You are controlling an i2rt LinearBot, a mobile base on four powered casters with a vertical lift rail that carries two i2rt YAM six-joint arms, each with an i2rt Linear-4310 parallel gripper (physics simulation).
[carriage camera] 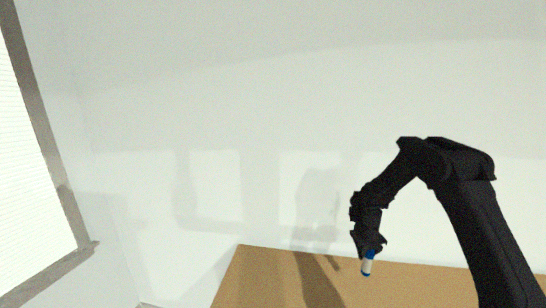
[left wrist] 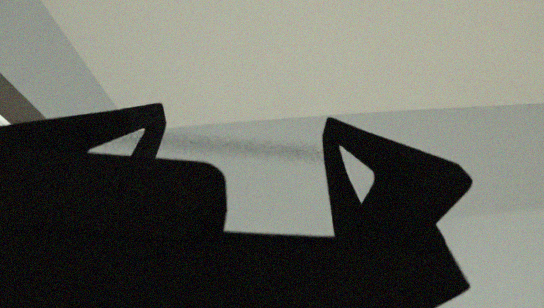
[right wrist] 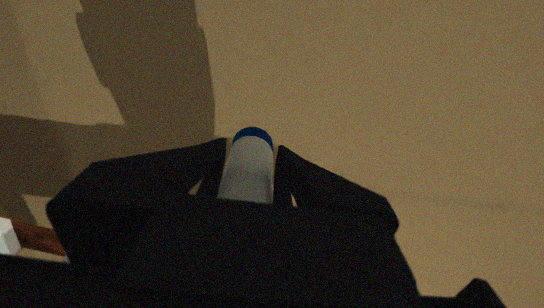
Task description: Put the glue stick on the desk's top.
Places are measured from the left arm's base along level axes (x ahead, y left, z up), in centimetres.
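Pixels of known places: left gripper, fingertip midpoint: [left wrist: 245, 119]; right gripper, fingertip midpoint: [carriage camera: 364, 258] [right wrist: 251, 152].
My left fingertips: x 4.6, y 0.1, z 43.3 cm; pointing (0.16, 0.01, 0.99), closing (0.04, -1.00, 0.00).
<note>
Behind a point stands the place of what it marks.
The glue stick [carriage camera: 367, 265] @(x 34.7, y -67.5, z -10.1 cm) [right wrist: 247, 170] @(x 37.5, y -68.0, z -9.8 cm), white with blue ends, is upright with a slight tilt between the fingers of my right gripper [carriage camera: 370, 251] @(x 37.9, y -68.1, z -10.8 cm) [right wrist: 251, 152] @(x 37.9, y -68.1, z -10.8 cm). The right gripper is shut on it, and its upper part is hidden by the fingers. The stick appears above a brown wooden top [carriage camera: 270, 272] @(x 48.4, y -34.3, z -29.6 cm) [right wrist: 400, 100] @(x 36.9, y -86.8, z -29.6 cm), with the arm's shadow apart from its lower end. The frames do not show whether this top is the desk's. My left gripper [left wrist: 245, 119] @(x 4.6, y 0.2, z 43.3 cm) is open and empty, facing the wall and ceiling.
A pale wall [carriage camera: 200, 110] @(x 73.6, y -0.8, z 40.2 cm) stands behind the brown top. A window frame [carriage camera: 37, 115] @(x 68.1, y 75.2, z 38.8 cm) is at the left of the carriage view. In the right wrist view, a white block-like piece [right wrist: 8, 237] @(x -138.9, y 112.3, z -114.6 cm) and a reddish-brown strip [right wrist: 40, 238] show at the lower left.
</note>
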